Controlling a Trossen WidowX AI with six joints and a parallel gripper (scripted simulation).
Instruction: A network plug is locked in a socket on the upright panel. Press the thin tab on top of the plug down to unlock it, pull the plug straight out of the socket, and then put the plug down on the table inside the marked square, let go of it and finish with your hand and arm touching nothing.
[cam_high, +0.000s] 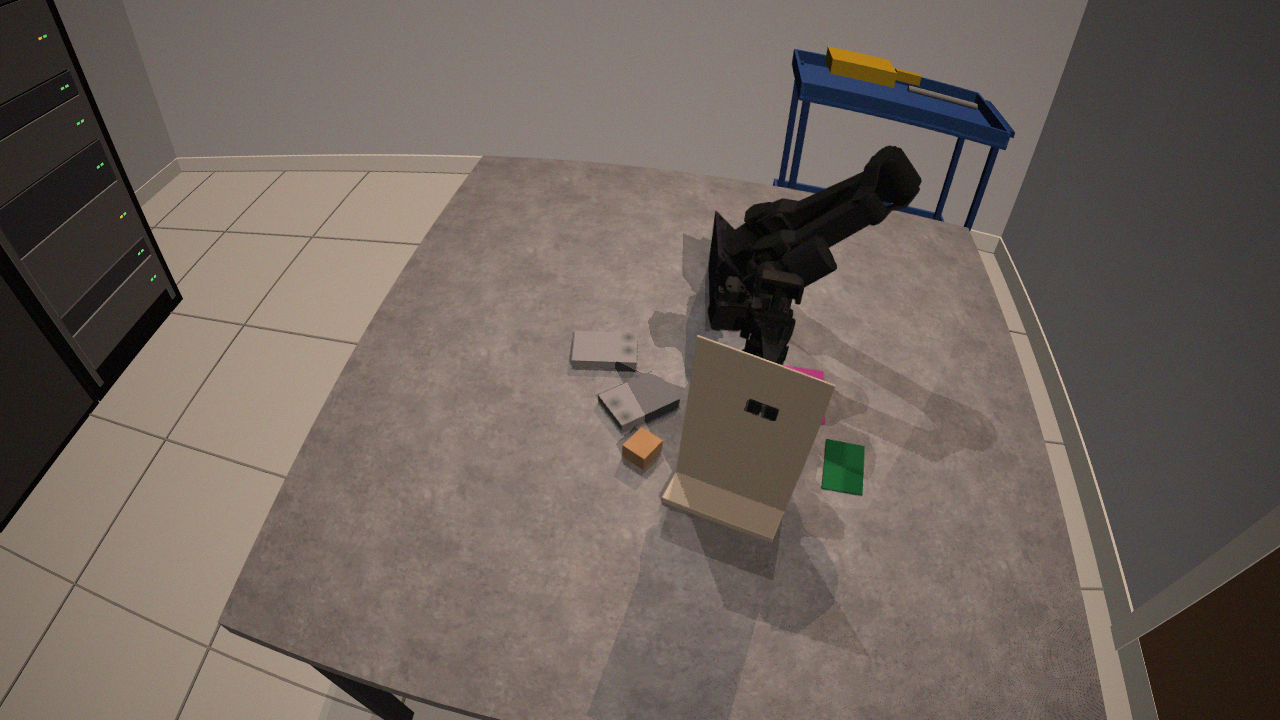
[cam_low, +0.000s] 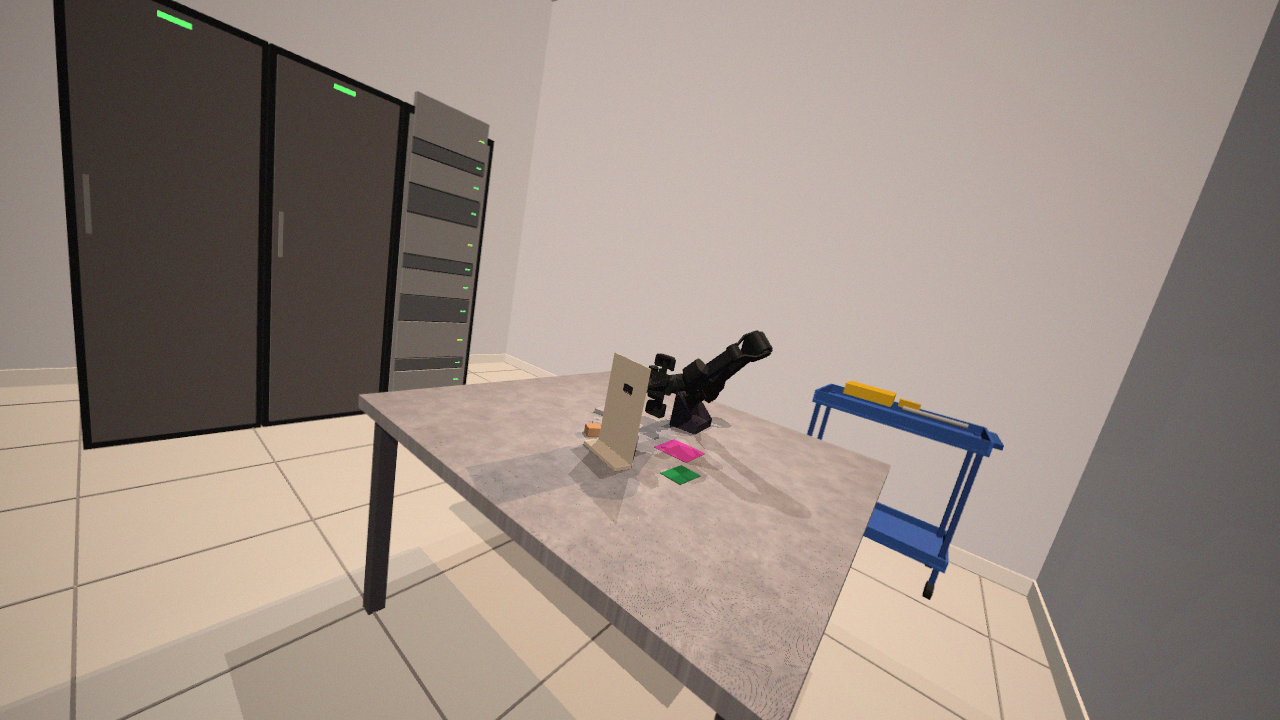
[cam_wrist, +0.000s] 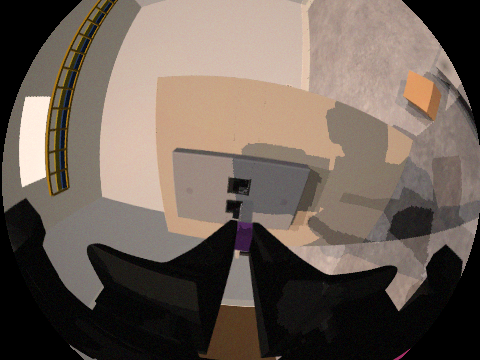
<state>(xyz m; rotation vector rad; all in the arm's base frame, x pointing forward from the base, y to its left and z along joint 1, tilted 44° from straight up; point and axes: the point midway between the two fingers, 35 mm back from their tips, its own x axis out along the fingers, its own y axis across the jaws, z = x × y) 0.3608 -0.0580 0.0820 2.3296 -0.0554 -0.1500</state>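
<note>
Right now the beige upright panel is 7 cm below my gripper tip, 7 cm ahead of it and 2 cm to the right of it.
</note>
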